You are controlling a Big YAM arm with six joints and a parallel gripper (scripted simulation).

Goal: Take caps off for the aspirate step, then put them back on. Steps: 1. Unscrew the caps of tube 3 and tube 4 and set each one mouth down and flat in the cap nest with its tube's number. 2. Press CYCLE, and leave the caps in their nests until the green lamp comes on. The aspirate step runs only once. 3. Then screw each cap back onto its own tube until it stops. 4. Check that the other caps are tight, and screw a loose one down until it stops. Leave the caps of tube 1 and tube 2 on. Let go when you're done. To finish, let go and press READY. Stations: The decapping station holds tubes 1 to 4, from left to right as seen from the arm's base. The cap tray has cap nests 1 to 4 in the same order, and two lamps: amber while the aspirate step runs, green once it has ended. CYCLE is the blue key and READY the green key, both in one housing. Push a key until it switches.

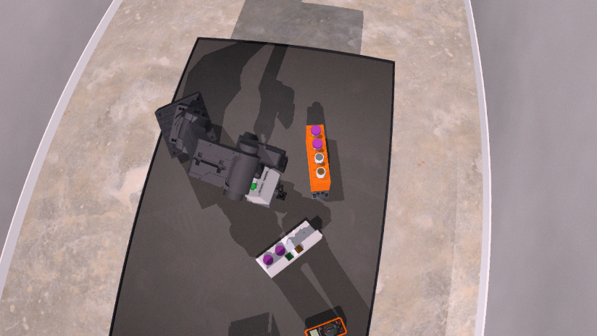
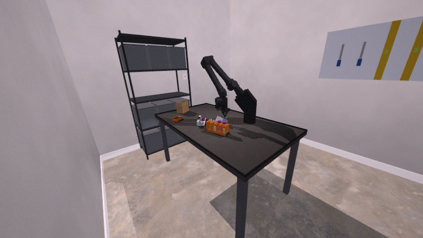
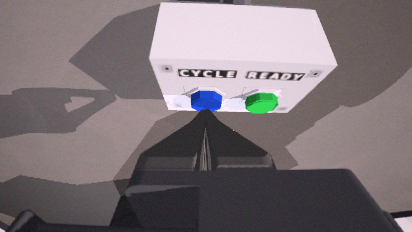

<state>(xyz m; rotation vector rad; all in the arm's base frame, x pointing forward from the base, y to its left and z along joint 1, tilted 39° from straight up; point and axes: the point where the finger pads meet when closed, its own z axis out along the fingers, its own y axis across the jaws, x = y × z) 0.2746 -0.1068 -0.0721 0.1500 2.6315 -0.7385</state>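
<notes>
The blue key is 2 cm below my hand. Also, from my hand: green key (1 cm behind, 4 cm to the right, 2 cm below); then cap (6 cm ahead, 28 cm to the right, 8 cm below); then key housing (2 cm ahead, 2 cm to the right, 4 cm below).
</notes>
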